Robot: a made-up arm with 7 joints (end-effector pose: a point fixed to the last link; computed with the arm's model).
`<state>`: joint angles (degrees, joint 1 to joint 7).
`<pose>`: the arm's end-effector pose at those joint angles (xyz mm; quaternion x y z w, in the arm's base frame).
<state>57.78 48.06 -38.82 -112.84 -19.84 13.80 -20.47</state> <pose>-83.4 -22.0 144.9 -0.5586 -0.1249 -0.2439 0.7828</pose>
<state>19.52 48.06 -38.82 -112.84 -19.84 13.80 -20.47</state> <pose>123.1 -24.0 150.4 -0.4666 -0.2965 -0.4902 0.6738</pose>
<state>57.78 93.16 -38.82 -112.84 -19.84 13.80 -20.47</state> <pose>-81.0 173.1 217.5 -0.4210 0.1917 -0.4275 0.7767</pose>
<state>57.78 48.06 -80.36 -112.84 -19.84 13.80 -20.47</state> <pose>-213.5 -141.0 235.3 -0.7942 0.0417 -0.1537 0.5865</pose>
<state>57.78 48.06 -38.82 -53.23 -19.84 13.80 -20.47</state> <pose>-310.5 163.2 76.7 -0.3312 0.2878 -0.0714 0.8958</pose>
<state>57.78 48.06 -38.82 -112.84 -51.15 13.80 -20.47</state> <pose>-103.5 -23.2 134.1 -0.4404 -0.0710 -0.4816 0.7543</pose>
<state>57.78 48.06 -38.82 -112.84 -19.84 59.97 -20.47</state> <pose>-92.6 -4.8 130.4 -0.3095 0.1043 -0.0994 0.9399</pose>
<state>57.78 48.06 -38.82 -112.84 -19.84 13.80 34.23</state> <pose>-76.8 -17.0 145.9 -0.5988 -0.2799 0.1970 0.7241</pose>
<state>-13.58 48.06 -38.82 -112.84 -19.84 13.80 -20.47</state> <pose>265.8 -61.2 252.7 -0.3450 -0.4191 -0.6605 0.5188</pose>
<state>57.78 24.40 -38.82 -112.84 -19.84 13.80 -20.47</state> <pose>-31.3 -120.3 144.1 -0.5975 -0.2864 -0.1307 0.7375</pose>
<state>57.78 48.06 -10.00 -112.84 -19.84 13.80 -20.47</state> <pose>-0.2 88.3 160.7 -0.3503 -0.2322 -0.2885 0.8603</pose>
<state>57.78 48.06 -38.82 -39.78 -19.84 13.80 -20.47</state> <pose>-358.7 207.0 104.7 -0.2650 0.3741 -0.0281 0.8883</pose>
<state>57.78 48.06 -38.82 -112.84 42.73 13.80 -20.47</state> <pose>-51.4 8.1 145.5 -0.6650 -0.2015 0.2664 0.6680</pose>
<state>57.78 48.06 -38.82 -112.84 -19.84 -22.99 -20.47</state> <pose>-83.4 -26.7 163.9 -0.6946 -0.2949 -0.3321 0.5660</pose>
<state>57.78 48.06 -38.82 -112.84 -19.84 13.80 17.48</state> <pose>-78.3 -19.1 146.0 -0.6009 -0.2377 0.0621 0.7606</pose>
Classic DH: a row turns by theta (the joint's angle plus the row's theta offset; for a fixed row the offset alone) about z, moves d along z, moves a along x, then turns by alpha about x. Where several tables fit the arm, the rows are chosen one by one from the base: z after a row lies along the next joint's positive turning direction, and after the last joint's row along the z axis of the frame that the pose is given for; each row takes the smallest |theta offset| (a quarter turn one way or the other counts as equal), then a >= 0, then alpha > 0; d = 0 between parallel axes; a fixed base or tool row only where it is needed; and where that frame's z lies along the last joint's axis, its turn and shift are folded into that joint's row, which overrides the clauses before.
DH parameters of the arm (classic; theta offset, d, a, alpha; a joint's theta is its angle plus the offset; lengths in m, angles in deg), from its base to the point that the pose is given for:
base (fixed): 0 0.4727 0.0114 -70
joint 1: -90 -0.0321 0.0117 -90
joint 2: 70 -0.005 0.0217 90
joint 3: 90 -0.3105 0.0083 -90
joint 4: 0 0.0131 -0.0129 90
joint 5: 0 -0.2732 0.0285 -90
joint 6: 0 -0.0106 0.0096 90
joint 7: 61.52 -0.02 0.0038 -57.14
tool (fixed): -4.25 -0.0098 0 0

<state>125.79 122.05 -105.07 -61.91 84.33 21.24 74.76</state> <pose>-115.4 404.4 760.6 0.7638 0.1879 0.1066 0.6082</pose>
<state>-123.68 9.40 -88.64 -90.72 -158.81 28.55 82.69</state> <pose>228.8 -448.2 473.4 -0.1941 0.1343 0.8328 0.5008</pose>
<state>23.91 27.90 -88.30 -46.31 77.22 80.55 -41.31</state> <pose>-186.5 -25.4 -56.0 -0.3368 0.6507 0.3472 0.5853</pose>
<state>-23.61 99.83 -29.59 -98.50 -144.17 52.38 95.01</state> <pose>334.3 239.9 473.1 0.1248 -0.3849 -0.8889 0.2148</pose>
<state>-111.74 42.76 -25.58 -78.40 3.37 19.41 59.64</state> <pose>249.4 -162.5 833.4 0.7067 0.5912 0.3786 0.0877</pose>
